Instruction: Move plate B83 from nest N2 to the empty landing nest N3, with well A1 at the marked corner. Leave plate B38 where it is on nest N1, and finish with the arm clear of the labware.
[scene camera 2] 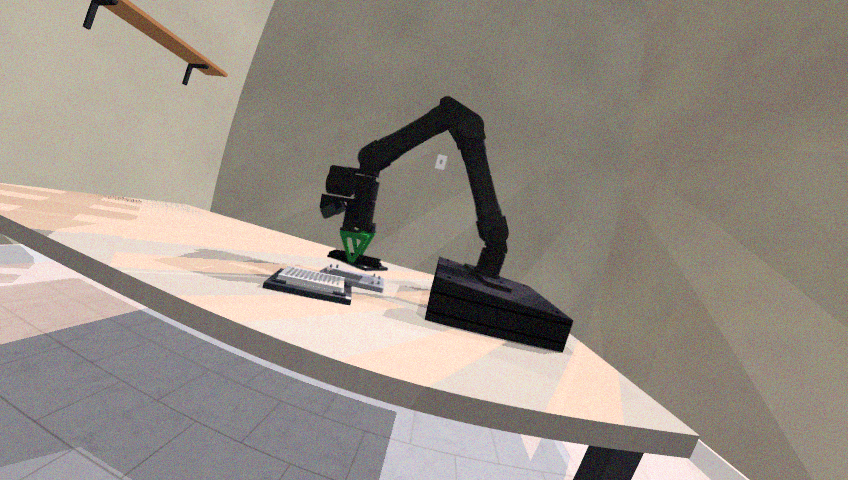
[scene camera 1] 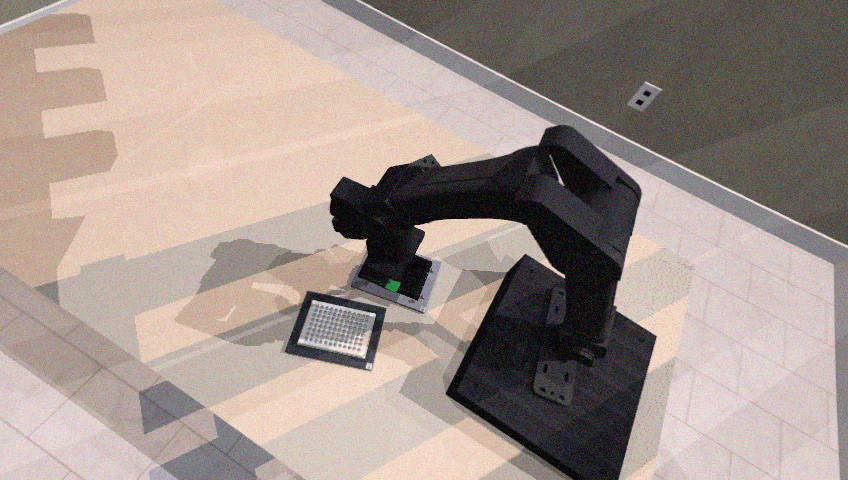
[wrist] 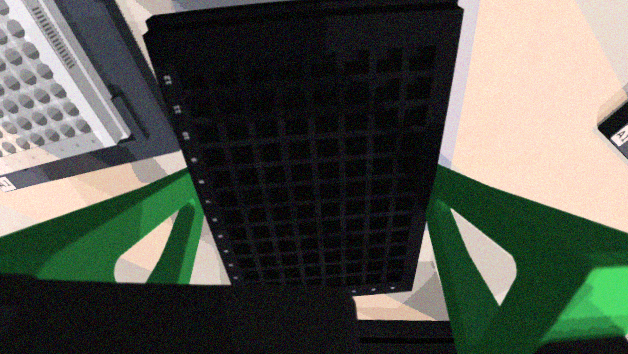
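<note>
My gripper (scene camera 1: pixel 392 285) (scene camera 2: pixel 356 246) (wrist: pixel 314 177), with green fingers, is shut on the long sides of the black well plate B83 (scene camera 1: pixel 415 275) (scene camera 2: pixel 356 261) (wrist: pixel 307 145). It holds the plate level and low over the pale grey nest (scene camera 1: pixel 409 303) (scene camera 2: pixel 362 280) (wrist: pixel 457 101); I cannot tell whether they touch. The white well plate B38 (scene camera 1: pixel 337 327) (scene camera 2: pixel 310 276) (wrist: pixel 29 88) sits in its black nest (scene camera 1: pixel 295 343) (scene camera 2: pixel 277 281) (wrist: pixel 149 132) just in front, with an A1 label at one corner. The plate's row numbers run along its left edge in the wrist view.
A second black nest (scene camera 1: pixel 428 160) peeks out behind the arm; its A1-labelled corner (wrist: pixel 617 132) shows at the right edge of the wrist view. The arm's black base block (scene camera 1: pixel 552 382) (scene camera 2: pixel 498 304) stands to the right of the nests.
</note>
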